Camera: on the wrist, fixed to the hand. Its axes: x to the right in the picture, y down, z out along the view.
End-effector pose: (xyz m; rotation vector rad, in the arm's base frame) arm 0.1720 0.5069 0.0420 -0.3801 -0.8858 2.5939
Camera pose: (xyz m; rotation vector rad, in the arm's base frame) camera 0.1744 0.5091 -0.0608 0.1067 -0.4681 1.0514
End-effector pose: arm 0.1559 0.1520 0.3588 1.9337 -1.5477 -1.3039
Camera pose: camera 0.1846 0.0975 0.4412 -2.5534 -0.3030 0.8876
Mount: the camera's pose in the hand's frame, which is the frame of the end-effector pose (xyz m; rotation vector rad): 0.0123 0.0625 -0.0807 0.1685 0.2445 -1.6292
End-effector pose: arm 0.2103 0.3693 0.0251 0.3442 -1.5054 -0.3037
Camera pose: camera 0.2904 0.4242 0.0588 1.6473 -0.6937 -1.3321
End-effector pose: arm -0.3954 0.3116 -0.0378 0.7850 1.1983 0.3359
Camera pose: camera -0.4550 0.3921 -0.0146 -0.2750 1.7246 -1.0417
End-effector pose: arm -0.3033 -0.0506 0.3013 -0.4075 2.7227 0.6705
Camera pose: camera -0.3540 -0.0393 0.3900 -2.2546 1.6198 -0.1120
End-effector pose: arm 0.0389 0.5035 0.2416 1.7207 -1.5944 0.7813
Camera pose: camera -0.0218 0.5576 0.3045 2.1660 0.3021 0.2000
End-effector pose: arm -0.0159 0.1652 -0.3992 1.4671 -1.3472 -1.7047
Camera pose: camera 0.0427 0.1033 -0.3417 -2.1937 -0.0995 1.3898
